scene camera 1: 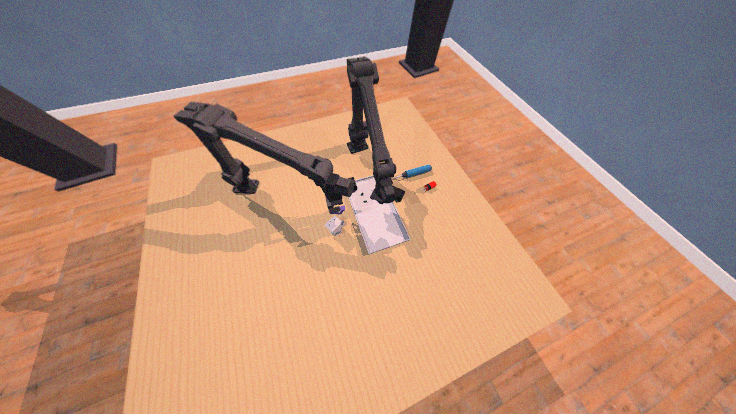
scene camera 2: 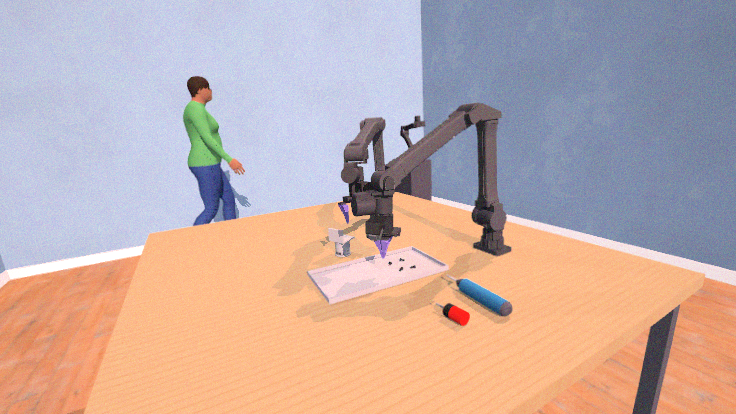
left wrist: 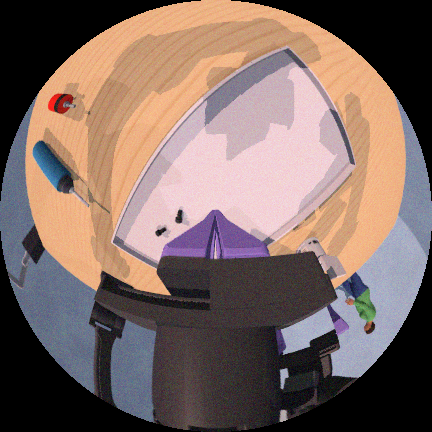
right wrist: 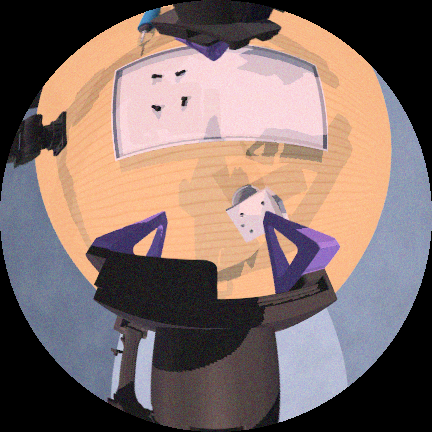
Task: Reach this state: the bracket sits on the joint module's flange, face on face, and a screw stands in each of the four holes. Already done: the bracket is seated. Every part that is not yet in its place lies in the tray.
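Frame: origin at the left arm's base, x right, y ahead, z up, level; metres.
Where they show: left gripper, fingertip midpoint: (scene camera 1: 379,202) (scene camera 2: 383,258) (left wrist: 214,214) (right wrist: 215,58); right gripper, fingertip midpoint: (scene camera 1: 338,204) (scene camera 2: 360,221) (right wrist: 214,216); left arm's base, link origin: (scene camera 1: 357,146) (scene camera 2: 491,249) (left wrist: 116,282) (right wrist: 59,133); right arm's base, link origin: (scene camera 1: 246,186).
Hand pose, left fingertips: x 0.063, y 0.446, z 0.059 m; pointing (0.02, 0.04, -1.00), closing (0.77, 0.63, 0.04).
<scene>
Each offset is from my left fingertips to the top centre of the thing. "spot": to the spot under its first point.
The pale bracket (scene camera 1: 335,224) (scene camera 2: 335,235) (right wrist: 250,216) sits on the joint module @[dx +0.250, dy +0.029, dz +0.005 m] (scene camera 2: 342,249) (right wrist: 244,193); holes show in its plate, and no screw stands in the holes that show. In the right wrist view a finger covers part of the bracket. Several black screws lie in the tray @[dx +0.025, dy +0.010, dz -0.043 m] (scene camera 1: 389,247) (scene camera 2: 329,299) (left wrist: 285,49) (right wrist: 222,139), among them one screw @[dx -0.015, dy -0.057, dz -0.044 m] (left wrist: 179,216) and another @[dx +0.048, dy -0.108, dz -0.044 m] (right wrist: 157,108). My left gripper (scene camera 2: 382,257) (left wrist: 214,214) is shut and empty, above the tray. My right gripper (right wrist: 214,216) is open and empty, above the table beside the bracket.
A blue screwdriver @[spot: dx -0.299, dy -0.112, dz -0.020 m] (scene camera 1: 417,170) (scene camera 2: 483,296) (left wrist: 52,166) and a shorter red screwdriver @[dx -0.306, dy +0.000, dz -0.024 m] (scene camera 1: 430,185) (scene camera 2: 457,314) (left wrist: 61,103) lie on the table beyond the tray's screw end. The two arms reach in close together. A person (scene camera 2: 203,133) stands behind the table.
</scene>
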